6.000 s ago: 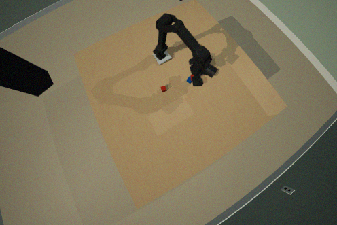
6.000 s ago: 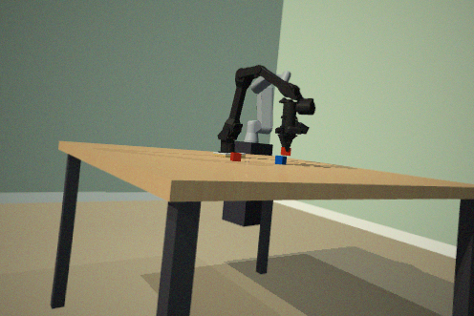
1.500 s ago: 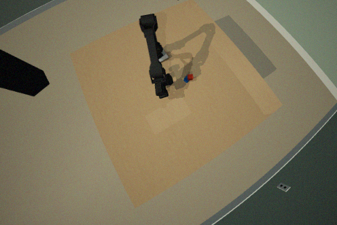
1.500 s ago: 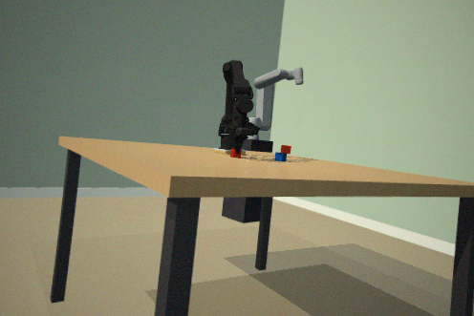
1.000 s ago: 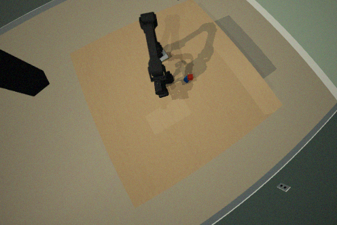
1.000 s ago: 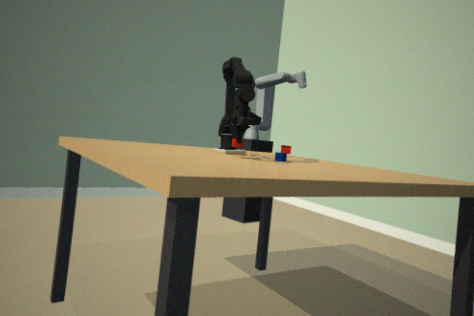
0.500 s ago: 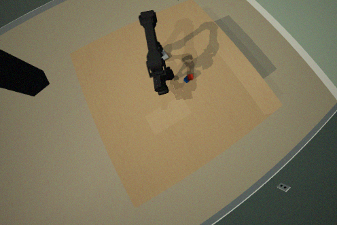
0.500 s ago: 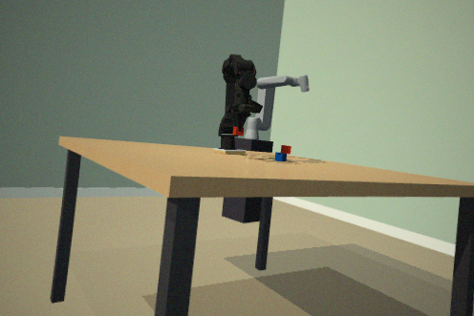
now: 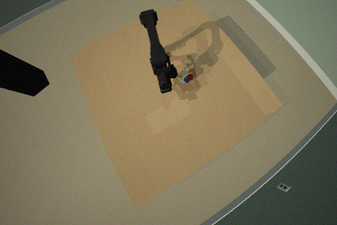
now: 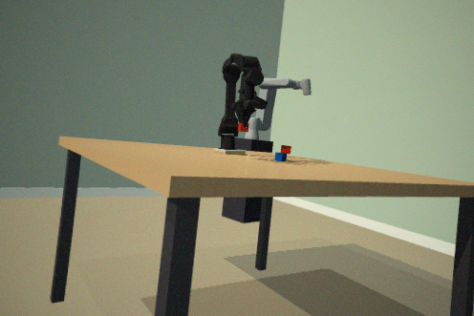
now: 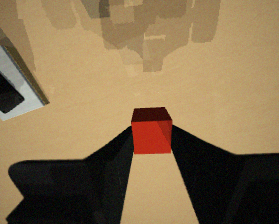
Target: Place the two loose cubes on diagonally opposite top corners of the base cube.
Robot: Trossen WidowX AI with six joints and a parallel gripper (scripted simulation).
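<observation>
The blue base cube lies 60 mm ahead of my gripper tip, 180 mm to the left of it and 110 mm below it.
</observation>
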